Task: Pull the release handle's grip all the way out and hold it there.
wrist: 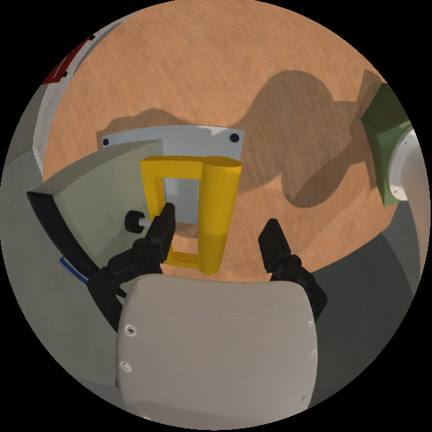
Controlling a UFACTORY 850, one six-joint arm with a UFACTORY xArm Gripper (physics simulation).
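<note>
The release handle is a yellow frame with a thick round grip point(218, 215), left of the middle of the wrist view. A thin metal rod with a black collar point(134, 222) joins the frame to a grey-green housing point(110, 185), which has a black edge. The housing sits on a light grey base plate point(200, 141) with black bolts. My gripper point(221, 222) is open wide, one finger on each side of the grip. The left finger overlaps the handle's frame in the view, and the right finger stands apart from the grip. Whether the left finger touches the frame is unclear.
A green block-like base point(382, 145) with a pale arm part point(404, 165) stands at the right. A red slatted item point(65, 62) shows at the upper left, and a small blue bar point(73, 271) at the lower left. The wooden table's point(200, 60) edge runs along the lower right.
</note>
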